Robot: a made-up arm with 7 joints. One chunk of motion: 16 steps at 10 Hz.
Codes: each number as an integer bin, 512 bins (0 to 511) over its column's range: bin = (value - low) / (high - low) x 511, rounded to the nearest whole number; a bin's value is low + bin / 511 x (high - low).
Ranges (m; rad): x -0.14..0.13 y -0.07..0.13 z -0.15..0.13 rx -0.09..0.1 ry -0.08..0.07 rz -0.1..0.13
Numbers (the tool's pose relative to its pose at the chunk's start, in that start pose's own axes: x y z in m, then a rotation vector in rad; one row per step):
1: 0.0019 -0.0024 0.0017 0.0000 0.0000 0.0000
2: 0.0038 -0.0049 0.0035 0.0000 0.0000 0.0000
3: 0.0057 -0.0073 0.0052 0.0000 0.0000 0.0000
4: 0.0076 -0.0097 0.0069 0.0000 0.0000 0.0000
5: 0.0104 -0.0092 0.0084 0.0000 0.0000 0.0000
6: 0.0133 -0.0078 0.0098 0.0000 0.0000 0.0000
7: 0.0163 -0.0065 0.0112 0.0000 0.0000 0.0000
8: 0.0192 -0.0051 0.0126 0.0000 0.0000 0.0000
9: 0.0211 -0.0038 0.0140 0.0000 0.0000 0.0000
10: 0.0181 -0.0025 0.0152 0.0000 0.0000 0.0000
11: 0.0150 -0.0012 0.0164 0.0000 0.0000 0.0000
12: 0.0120 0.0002 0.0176 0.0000 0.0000 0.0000
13: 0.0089 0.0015 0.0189 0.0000 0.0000 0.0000
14: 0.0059 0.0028 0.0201 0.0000 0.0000 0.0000
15: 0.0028 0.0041 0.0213 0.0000 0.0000 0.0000
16: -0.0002 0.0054 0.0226 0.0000 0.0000 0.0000
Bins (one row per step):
1: 269 173 277 242 273 222
2: 272 166 280 242 273 222
3: 276 160 283 242 273 222
4: 279 154 286 242 273 222
5: 285 155 289 242 273 222
6: 290 159 292 242 273 222
7: 296 162 294 242 273 222
8: 301 166 297 242 273 222
9: 305 169 299 242 273 222
10: 299 172 301 242 273 222
11: 293 176 304 242 273 222
12: 288 179 306 242 273 222
13: 282 183 308 242 273 222
14: 276 186 310 242 273 222
15: 270 189 313 242 273 222
16: 265 193 315 242 273 222

